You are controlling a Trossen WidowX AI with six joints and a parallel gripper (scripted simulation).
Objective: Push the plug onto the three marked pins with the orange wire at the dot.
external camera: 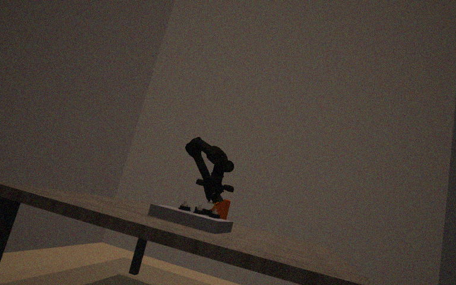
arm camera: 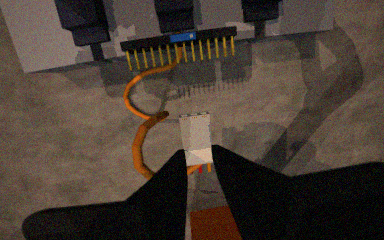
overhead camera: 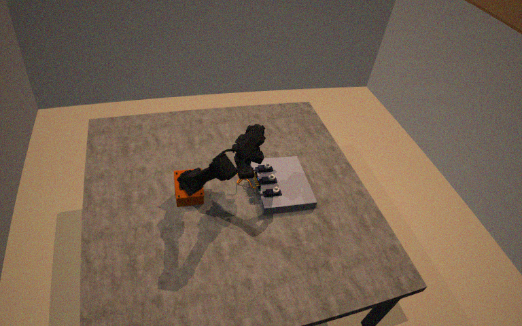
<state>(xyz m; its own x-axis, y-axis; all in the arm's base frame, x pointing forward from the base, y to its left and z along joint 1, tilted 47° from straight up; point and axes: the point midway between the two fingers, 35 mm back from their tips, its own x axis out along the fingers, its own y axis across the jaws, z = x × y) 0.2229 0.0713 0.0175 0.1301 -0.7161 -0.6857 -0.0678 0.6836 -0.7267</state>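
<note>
Now: gripper tip 8 cm short of the blue band, 3 cm above it and 1 cm to the right of it. From my gripper tip the other things lie so: grey printed holder 24 cm ahead, 8 cm below, 2 cm to the left.
</note>
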